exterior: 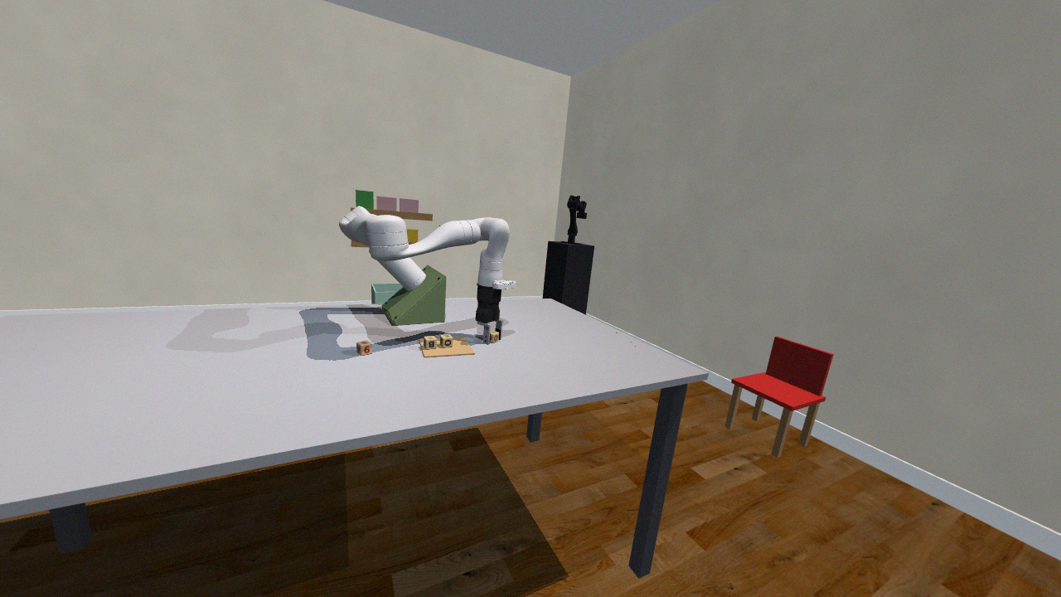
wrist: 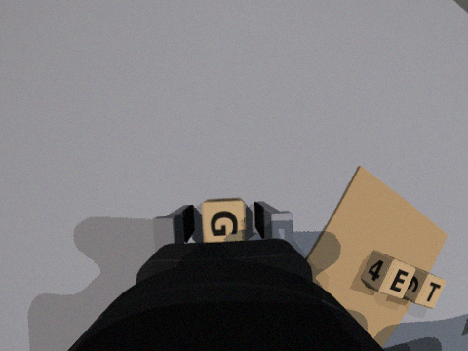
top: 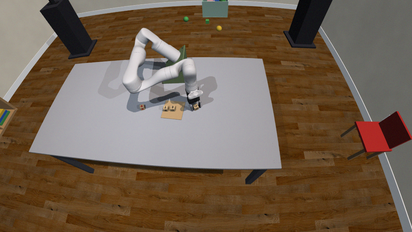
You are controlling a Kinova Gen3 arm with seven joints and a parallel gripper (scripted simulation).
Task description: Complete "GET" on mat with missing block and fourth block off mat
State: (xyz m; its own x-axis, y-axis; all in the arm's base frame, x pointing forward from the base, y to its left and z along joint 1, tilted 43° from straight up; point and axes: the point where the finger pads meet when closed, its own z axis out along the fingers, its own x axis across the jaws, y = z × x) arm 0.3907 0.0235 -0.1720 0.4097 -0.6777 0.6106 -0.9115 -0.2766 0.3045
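Right now the G block is right at my hand. Round my hand: tan mat: 150 mm to the right, 20 mm below.
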